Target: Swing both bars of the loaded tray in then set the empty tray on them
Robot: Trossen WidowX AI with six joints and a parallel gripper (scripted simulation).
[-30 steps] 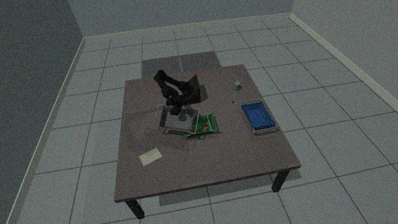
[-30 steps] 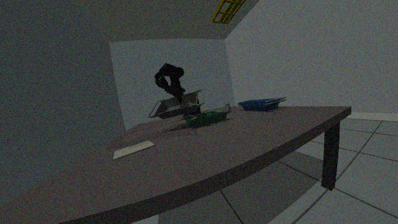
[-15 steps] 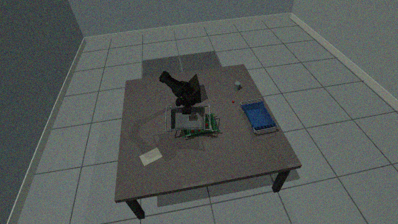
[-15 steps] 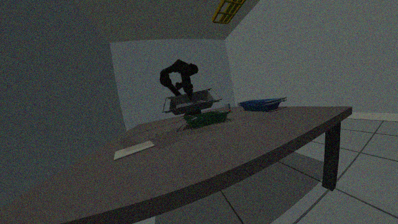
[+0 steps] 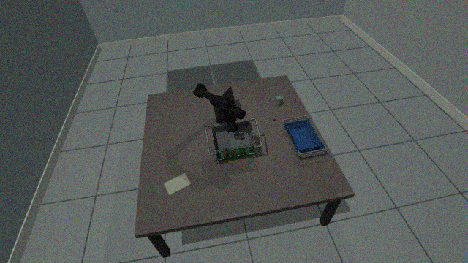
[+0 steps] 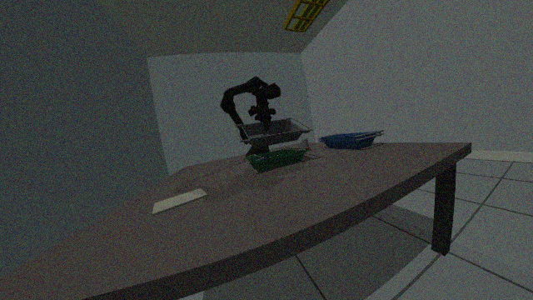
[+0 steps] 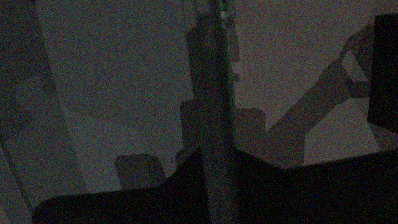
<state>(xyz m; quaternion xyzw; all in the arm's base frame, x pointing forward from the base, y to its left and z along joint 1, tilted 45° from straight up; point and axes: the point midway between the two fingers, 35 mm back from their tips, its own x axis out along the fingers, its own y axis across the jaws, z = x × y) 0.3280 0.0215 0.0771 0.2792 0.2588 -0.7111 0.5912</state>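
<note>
My gripper tip is now 70 mm short of the grey tray and 10 mm to the left of it. Round my gripper tip: red block: 380 mm to the left, 170 mm below, 160 mm behind; then pale flat card: 420 mm to the right, 200 mm ahead, 170 mm below.
</note>
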